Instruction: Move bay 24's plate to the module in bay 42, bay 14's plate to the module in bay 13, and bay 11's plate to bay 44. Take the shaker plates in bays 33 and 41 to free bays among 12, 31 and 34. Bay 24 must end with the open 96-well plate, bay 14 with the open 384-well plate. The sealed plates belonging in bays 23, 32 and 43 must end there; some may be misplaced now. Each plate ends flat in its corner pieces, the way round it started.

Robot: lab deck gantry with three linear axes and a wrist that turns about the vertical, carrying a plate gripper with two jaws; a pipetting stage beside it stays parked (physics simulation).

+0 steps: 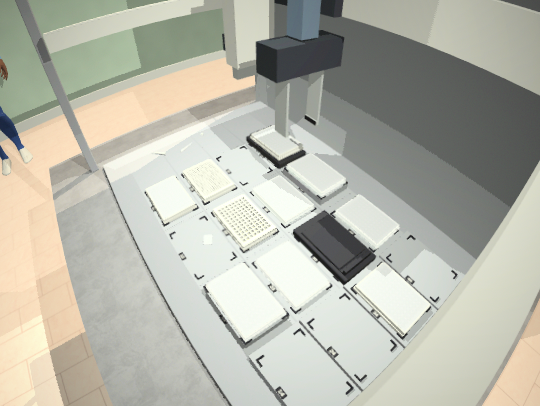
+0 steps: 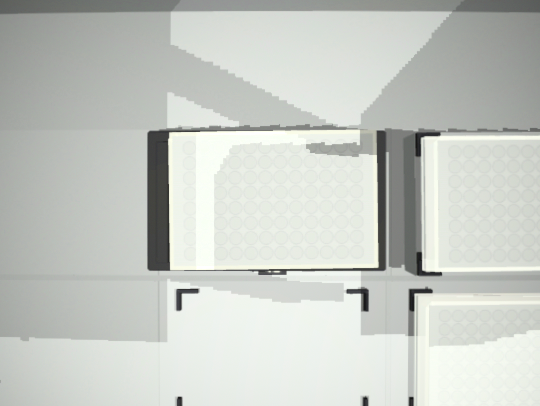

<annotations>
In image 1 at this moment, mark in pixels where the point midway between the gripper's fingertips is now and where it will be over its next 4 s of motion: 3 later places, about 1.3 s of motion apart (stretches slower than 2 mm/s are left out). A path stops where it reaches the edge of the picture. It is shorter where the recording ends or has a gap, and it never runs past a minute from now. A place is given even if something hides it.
My gripper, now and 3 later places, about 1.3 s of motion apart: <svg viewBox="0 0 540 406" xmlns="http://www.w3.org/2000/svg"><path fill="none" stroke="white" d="M297 127L276 99L276 119L276 139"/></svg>
</annotations>
